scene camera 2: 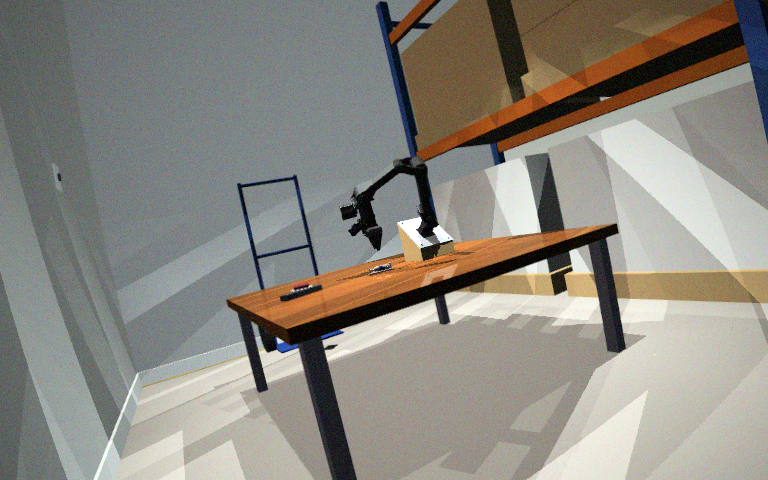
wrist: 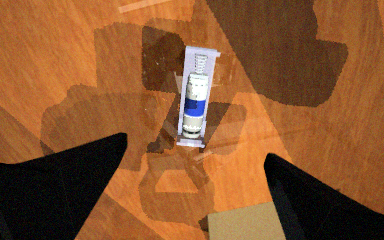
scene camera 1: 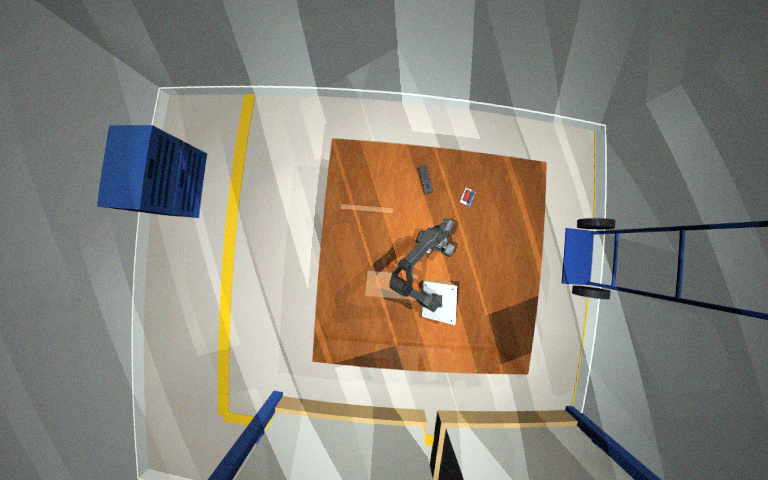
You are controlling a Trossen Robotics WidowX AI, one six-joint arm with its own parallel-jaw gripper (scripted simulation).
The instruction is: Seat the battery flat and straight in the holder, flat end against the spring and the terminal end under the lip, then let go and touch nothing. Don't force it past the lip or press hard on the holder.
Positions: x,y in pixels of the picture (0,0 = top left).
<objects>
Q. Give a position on a battery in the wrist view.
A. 196,89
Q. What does my gripper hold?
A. Nothing.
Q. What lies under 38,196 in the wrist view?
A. My gripper.
</objects>
